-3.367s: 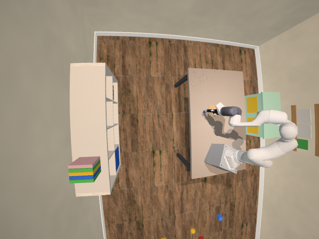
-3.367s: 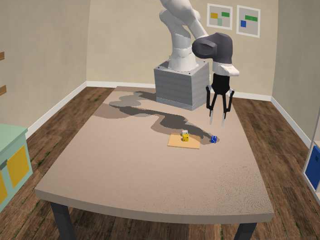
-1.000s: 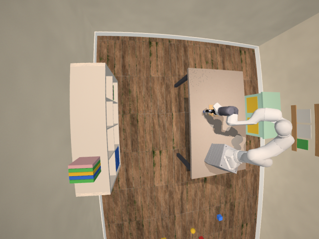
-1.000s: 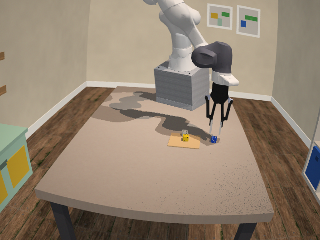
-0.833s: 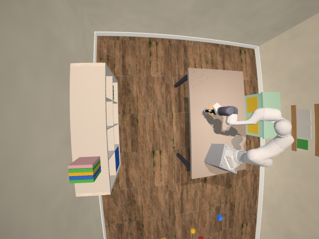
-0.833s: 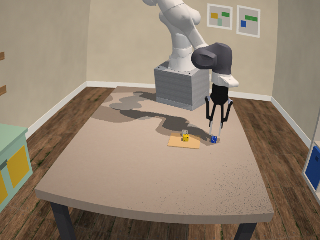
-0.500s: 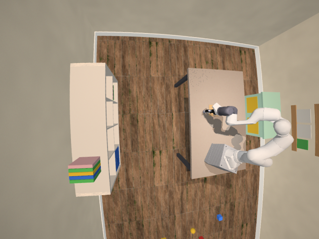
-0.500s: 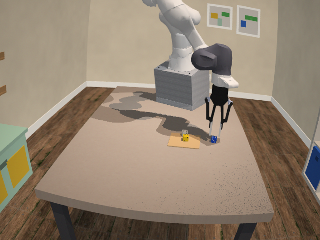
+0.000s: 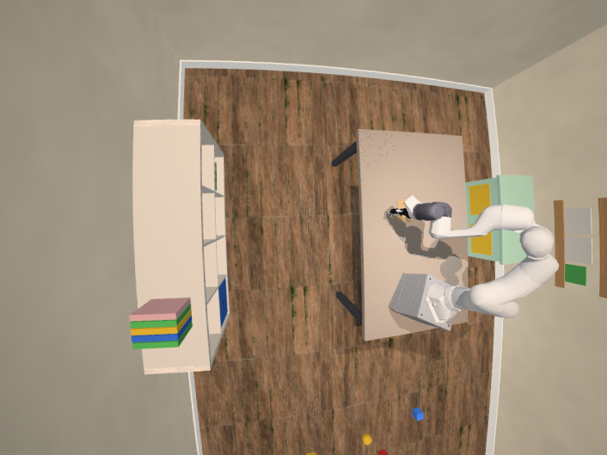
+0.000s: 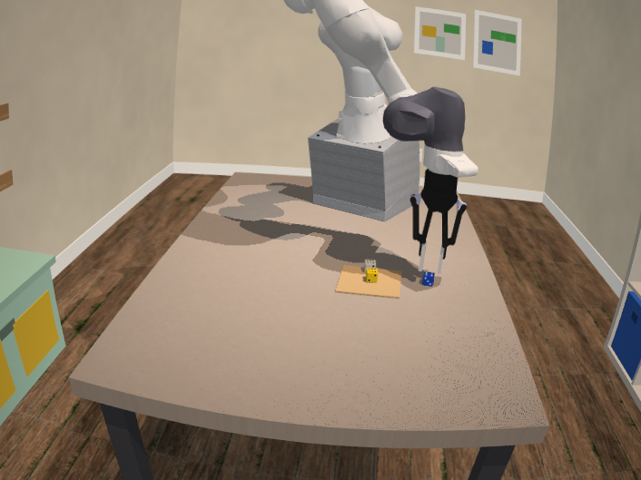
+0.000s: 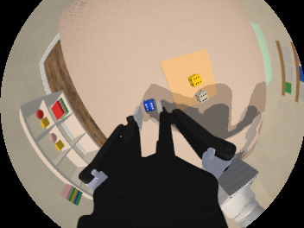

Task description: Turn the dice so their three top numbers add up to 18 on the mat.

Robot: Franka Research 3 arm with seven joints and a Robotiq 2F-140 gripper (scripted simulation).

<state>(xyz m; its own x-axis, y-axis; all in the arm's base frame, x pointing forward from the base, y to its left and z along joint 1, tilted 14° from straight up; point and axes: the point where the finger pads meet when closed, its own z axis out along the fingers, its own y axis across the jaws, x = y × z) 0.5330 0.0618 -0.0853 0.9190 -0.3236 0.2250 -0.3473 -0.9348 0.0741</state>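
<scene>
Right now the blue die is 5 cm below my hand. Round my hand: white die: 6 cm behind, 13 cm to the right, 5 cm below; then yellow die: 1 cm behind, 13 cm to the right, 5 cm below; then mat: 2 cm behind, 14 cm to the right, 6 cm below.
</scene>
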